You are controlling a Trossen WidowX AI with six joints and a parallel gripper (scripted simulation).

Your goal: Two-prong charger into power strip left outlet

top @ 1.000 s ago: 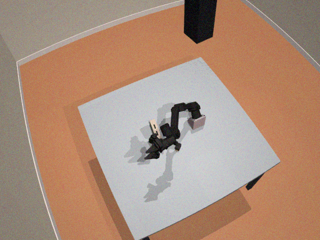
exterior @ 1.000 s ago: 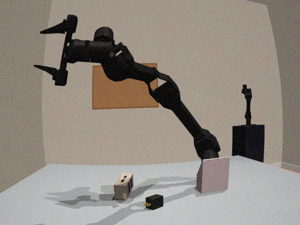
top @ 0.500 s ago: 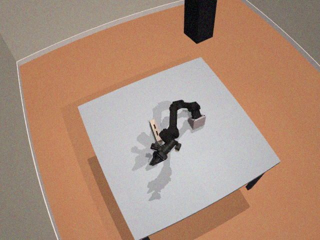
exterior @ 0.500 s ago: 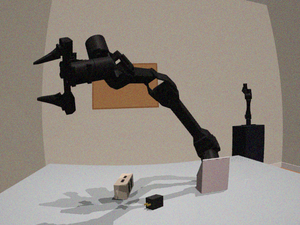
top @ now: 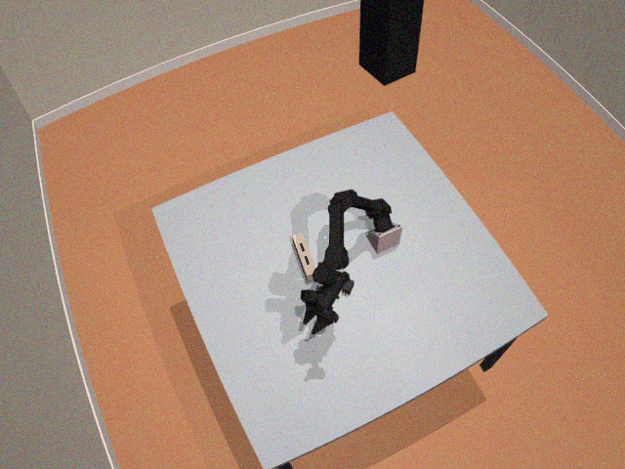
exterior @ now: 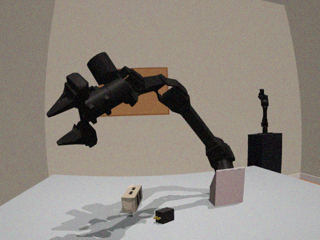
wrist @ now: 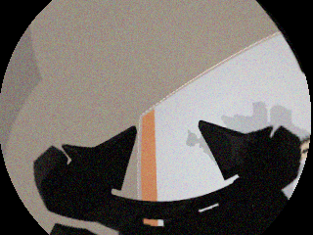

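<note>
My gripper tip is now 26 cm past the dark charger, 26 cm above it and 15 cm to the left of it.
</note>
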